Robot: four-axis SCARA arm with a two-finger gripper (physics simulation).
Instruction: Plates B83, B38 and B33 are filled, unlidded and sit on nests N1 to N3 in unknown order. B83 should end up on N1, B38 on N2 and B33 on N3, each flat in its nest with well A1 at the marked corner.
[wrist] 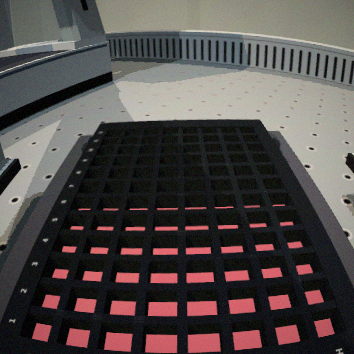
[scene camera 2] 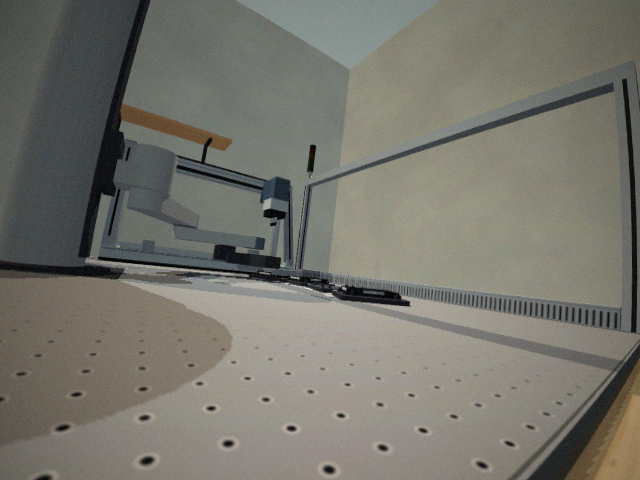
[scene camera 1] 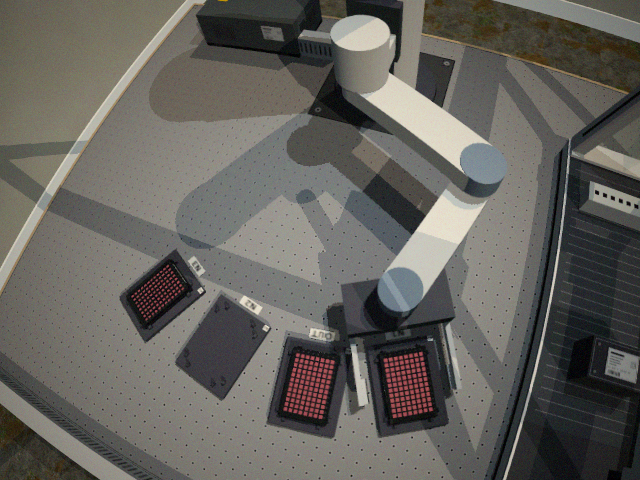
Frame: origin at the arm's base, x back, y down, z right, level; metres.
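Seen in the pictures: gripper, fingertip midpoint: [wrist: 181, 138] [scene camera 1: 410, 398]; arm's base at its link origin: [scene camera 2: 40, 271].
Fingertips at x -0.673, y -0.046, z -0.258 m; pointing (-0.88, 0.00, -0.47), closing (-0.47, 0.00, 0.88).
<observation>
Offsets run from my fingertips to a thing's middle. "spot": to the spot under its first point.
My gripper [scene camera 1: 410, 394] [wrist: 181, 138] is open, its fingers on either side of the plate on N1 and apart from it. That plate {dx +0.021, dy +0.015, dz +0.011 m} [scene camera 1: 408, 384] [wrist: 182, 215] has pink-filled wells and looks flat in nest N1 {spot: dx -0.062, dy +0.022, dz +0.022 m} [scene camera 1: 385, 427]. In the wrist view number 1 is at its near left and H at its near right, which puts A1 at the marked corner. A second filled plate {dx -0.039, dy +0.015, dz +0.172 m} [scene camera 1: 309, 384] sits on the OUT nest {spot: dx -0.069, dy +0.022, dz +0.113 m} [scene camera 1: 334, 413]. A third {dx +0.008, dy +0.015, dz +0.527 m} [scene camera 1: 159, 290] sits on nest N3 {spot: dx -0.079, dy +0.022, dz +0.514 m} [scene camera 1: 146, 334]. Nest N2 {dx -0.034, dy +0.023, dz +0.356 m} [scene camera 1: 222, 348] is empty. No plate's name is readable.
The arm [scene camera 1: 439, 222] reaches over N1 from its column [scene camera 1: 412, 36]. A dark box {spot: dx +0.709, dy -0.049, dz +0.644 m} [scene camera 1: 248, 28] stands at the back left. A framed enclosure edge [scene camera 1: 555, 232] runs along the right, with a labelled dark box {spot: dx +0.142, dy -0.086, dz -0.289 m} [scene camera 1: 607, 361] beyond it. A slotted rail {spot: dx -0.330, dy +0.014, dz -0.128 m} [wrist: 210, 49] shows beyond N1.
</observation>
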